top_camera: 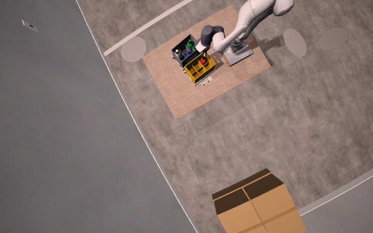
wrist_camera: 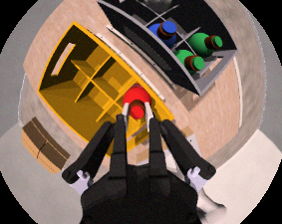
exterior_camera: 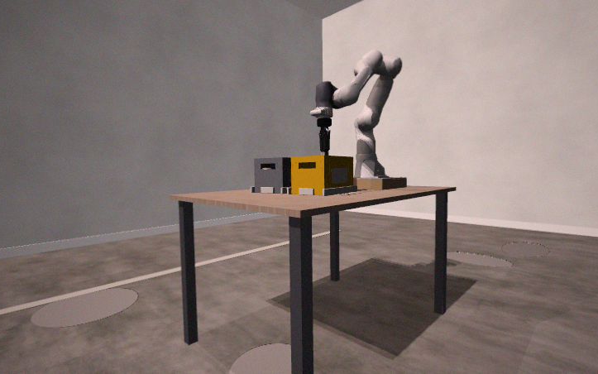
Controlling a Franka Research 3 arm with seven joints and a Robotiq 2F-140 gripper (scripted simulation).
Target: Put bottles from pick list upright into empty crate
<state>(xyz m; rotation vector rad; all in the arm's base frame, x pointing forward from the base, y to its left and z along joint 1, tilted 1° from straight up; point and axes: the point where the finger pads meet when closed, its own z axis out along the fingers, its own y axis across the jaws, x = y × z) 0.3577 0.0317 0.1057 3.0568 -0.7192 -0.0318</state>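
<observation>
Right now the red bottle is 8 cm below my hand. Also, from my hand: blue bottle: 12 cm ahead, 13 cm to the right, 8 cm below; then yellow crate: 7 cm ahead, 6 cm to the left, 9 cm below; then grey crate: 14 cm ahead, 17 cm to the right, 9 cm below.
</observation>
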